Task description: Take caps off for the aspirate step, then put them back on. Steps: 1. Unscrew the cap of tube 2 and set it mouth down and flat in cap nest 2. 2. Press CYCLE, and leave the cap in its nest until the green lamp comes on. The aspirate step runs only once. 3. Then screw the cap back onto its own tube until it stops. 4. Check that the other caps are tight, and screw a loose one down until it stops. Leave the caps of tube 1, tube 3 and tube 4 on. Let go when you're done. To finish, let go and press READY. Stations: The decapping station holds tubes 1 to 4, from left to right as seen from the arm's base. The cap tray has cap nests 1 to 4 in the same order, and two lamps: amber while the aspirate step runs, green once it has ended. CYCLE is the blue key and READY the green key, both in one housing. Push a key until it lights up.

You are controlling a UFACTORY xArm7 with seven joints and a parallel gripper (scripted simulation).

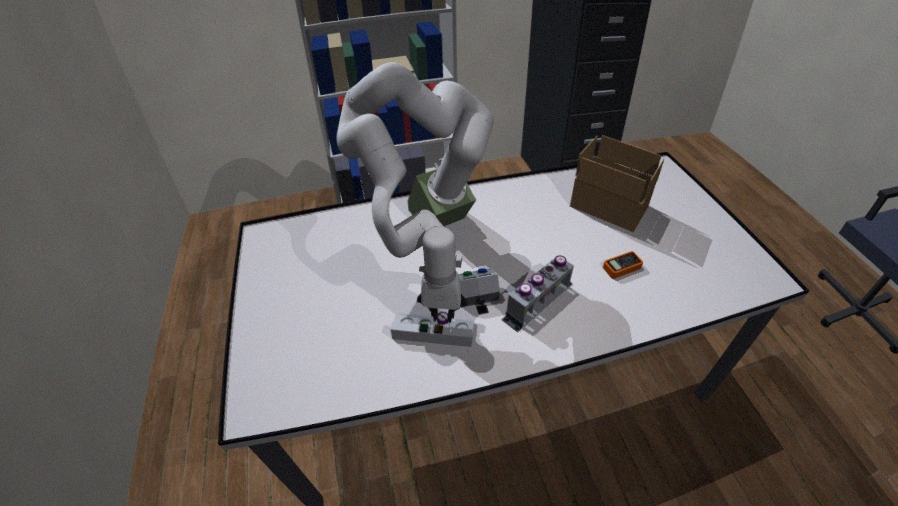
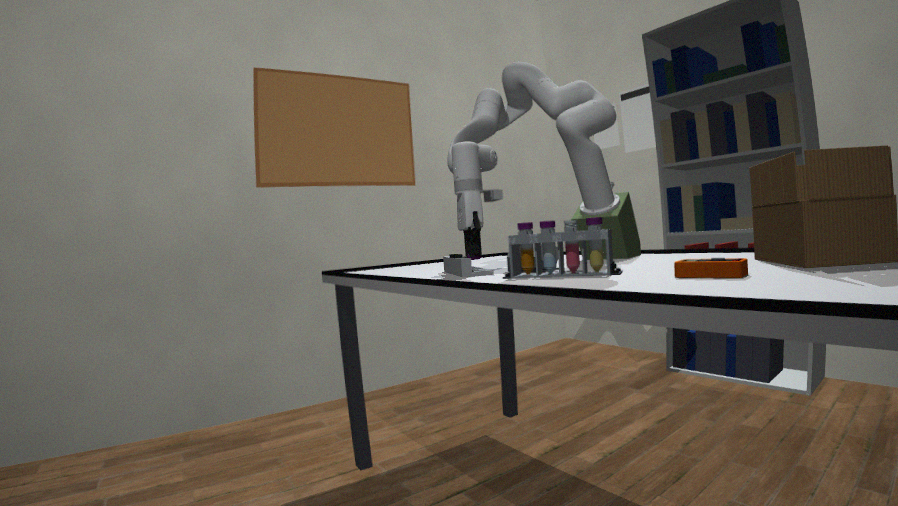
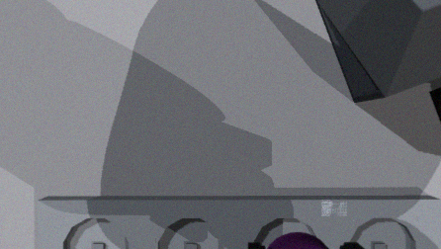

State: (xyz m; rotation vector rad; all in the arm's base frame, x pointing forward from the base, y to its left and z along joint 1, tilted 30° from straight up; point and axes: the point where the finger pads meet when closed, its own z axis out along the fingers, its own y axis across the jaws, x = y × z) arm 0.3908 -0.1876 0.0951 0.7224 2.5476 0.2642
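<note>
My hand is 100 mm past the blue key and 170 mm to the right of it. From my hand the other things lie so: cap marked 1 (370 mm to the left, 50 mm above); key housing (80 mm behind, 140 mm to the left, 10 mm below); green key (110 mm behind, 120 mm to the left).
</note>
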